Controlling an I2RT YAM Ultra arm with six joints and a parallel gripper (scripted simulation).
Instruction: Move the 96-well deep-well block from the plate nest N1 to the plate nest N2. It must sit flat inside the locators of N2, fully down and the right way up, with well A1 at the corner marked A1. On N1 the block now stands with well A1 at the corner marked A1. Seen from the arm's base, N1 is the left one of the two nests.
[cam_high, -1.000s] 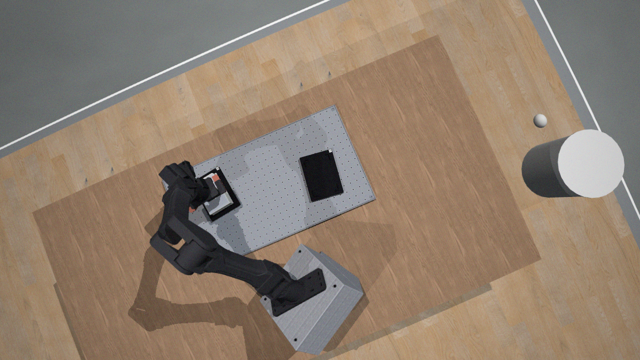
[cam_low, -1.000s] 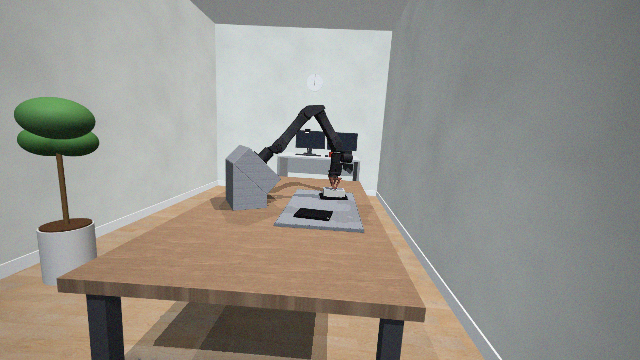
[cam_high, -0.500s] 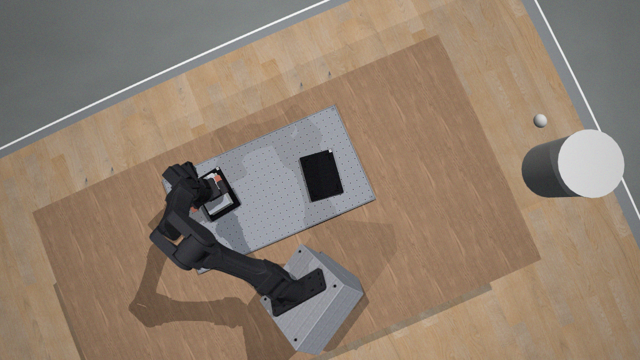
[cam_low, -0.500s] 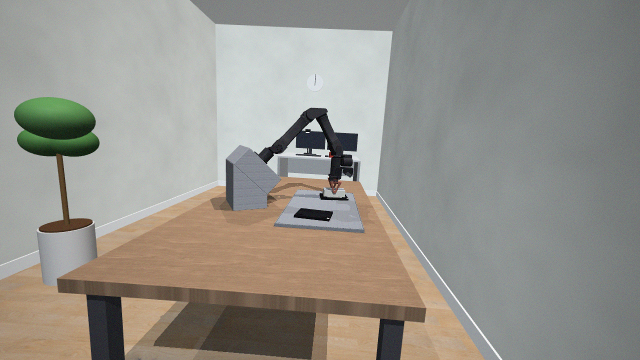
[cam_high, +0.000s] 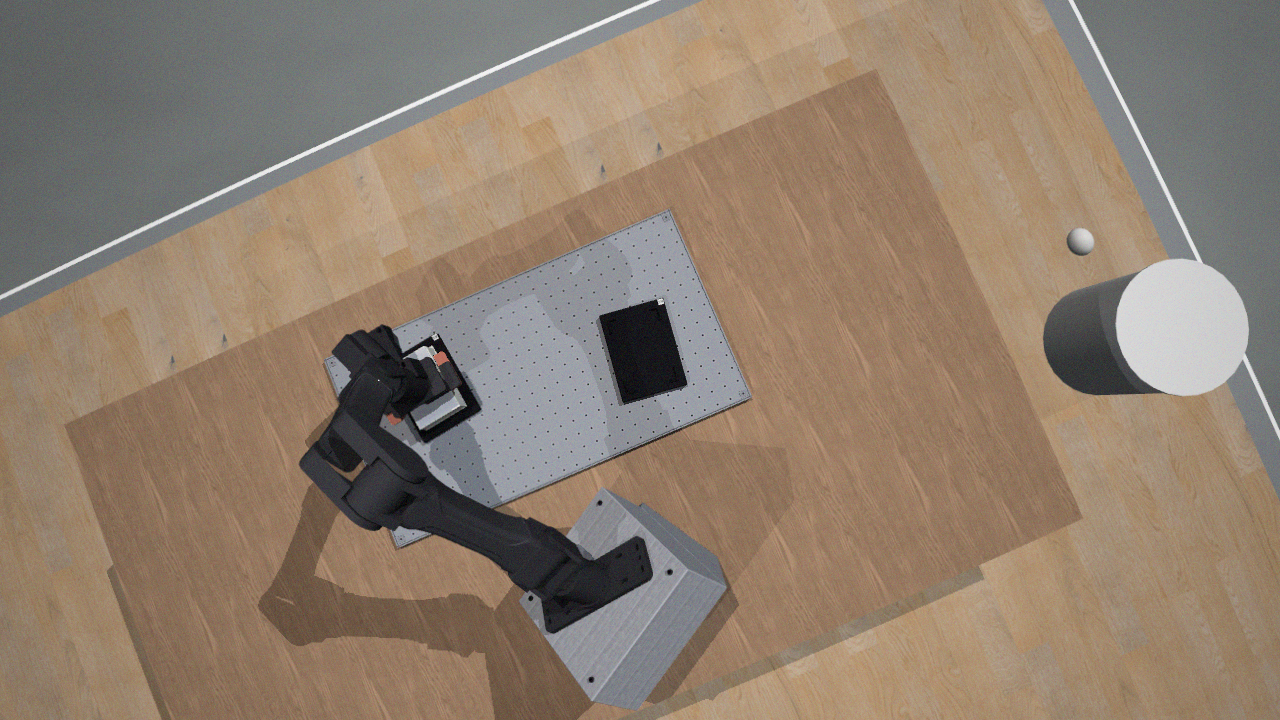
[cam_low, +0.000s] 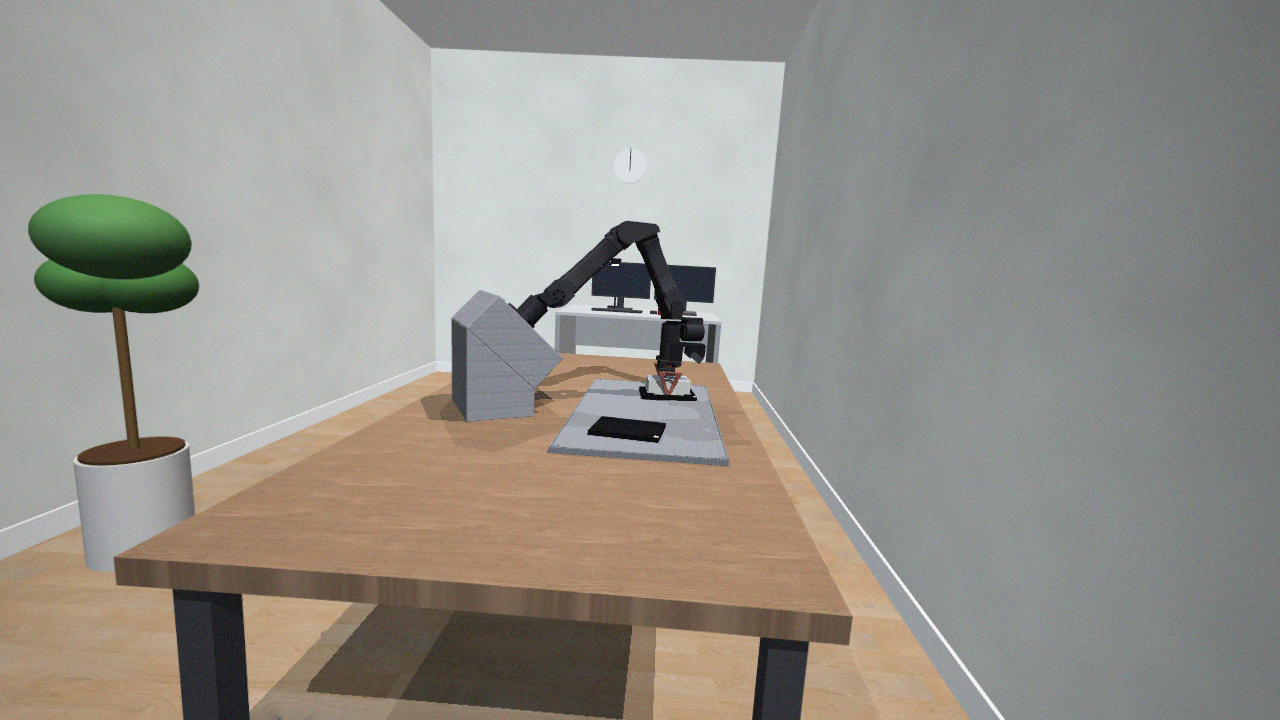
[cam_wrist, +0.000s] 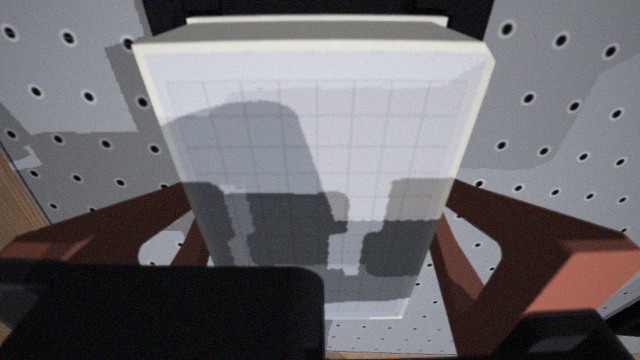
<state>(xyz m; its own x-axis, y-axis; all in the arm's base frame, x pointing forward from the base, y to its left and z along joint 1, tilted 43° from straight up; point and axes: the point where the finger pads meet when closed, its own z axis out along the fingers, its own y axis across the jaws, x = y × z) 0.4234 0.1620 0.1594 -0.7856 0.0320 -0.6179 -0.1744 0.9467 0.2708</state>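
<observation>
My hand is 1 cm below the white deep-well block.
</observation>
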